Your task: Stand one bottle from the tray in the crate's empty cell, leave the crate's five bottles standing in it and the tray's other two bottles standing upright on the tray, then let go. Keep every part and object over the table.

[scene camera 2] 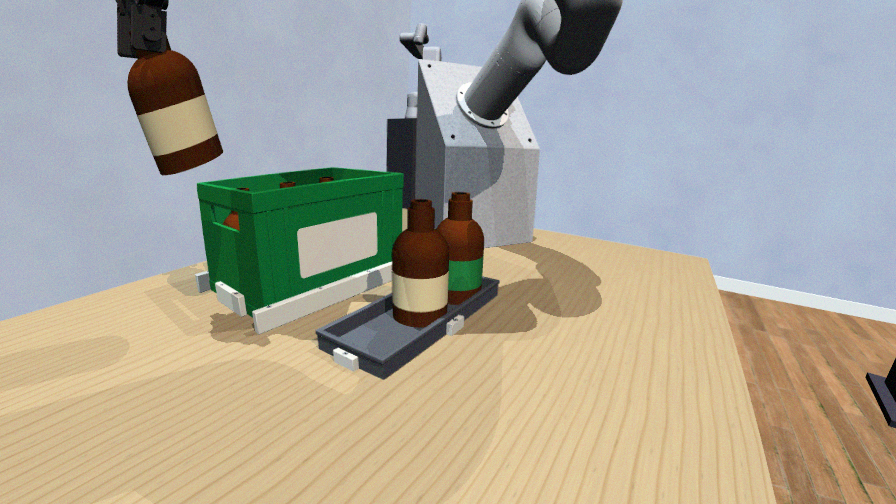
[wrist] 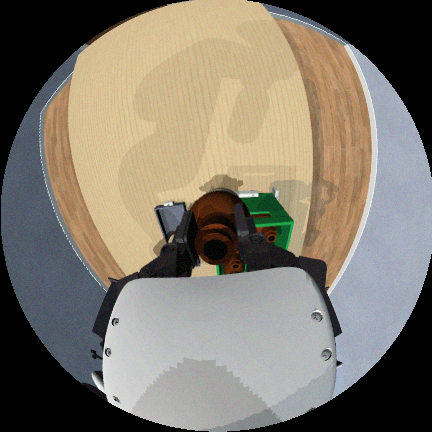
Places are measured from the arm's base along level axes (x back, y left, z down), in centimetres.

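Where they show: gripper, between the fingertips: (scene camera 2: 141, 54) (wrist: 214, 220); arm's base, origin of its link: (scene camera 2: 481, 106).
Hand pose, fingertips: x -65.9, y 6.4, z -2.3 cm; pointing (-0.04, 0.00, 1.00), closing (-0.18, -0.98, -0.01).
Note:
Things, the pixels of their top centre, and the offset from my fingertips. Level surfaces: height alone.
- brown bottle with a cream label, centre of its top: (wrist: 219, 272) (scene camera 2: 165, 18) dx +2.5, dy -0.5, dz -3.9 cm
- green crate, centre of its top: (scene camera 2: 301, 176) (wrist: 250, 266) dx +23.9, dy -9.9, dz +15.4 cm
- dark tray, centre of its top: (scene camera 2: 420, 302) (wrist: 178, 240) dx +27.7, dy +12.8, dz +30.4 cm
- cream-labelled, centre of its top: (scene camera 2: 421, 200) dx +27.9, dy +12.5, dz +17.0 cm
- green-labelled, centre of its top: (scene camera 2: 460, 193) dx +36.7, dy +11.7, dz +17.0 cm
- wooden table, height of its surface: dz +33.0 cm
My gripper (scene camera 2: 147, 50) (wrist: 214, 220) is shut on a brown bottle with a cream label (scene camera 2: 176, 122) (wrist: 216, 210). It holds this bottle by the neck, tilted, in the air above the level of the green crate's rim, near its left end in the scene view. The green crate (scene camera 2: 275, 228) (wrist: 274, 210) stands on the table; several bottle tops show inside it, and its empty cell is hidden. The dark tray (scene camera 2: 410, 355) (wrist: 171, 212) holds two upright bottles, one cream-labelled (scene camera 2: 420, 294) and one green-labelled (scene camera 2: 464, 275).
White guide blocks (scene camera 2: 319, 299) stand along the crate, and small ones (scene camera 2: 345, 358) stand at the tray. The grey robot base (scene camera 2: 488, 188) is behind the tray. The wooden table (scene camera 2: 595, 407) (wrist: 175, 125) ends at the right in the scene view, with floor beyond.

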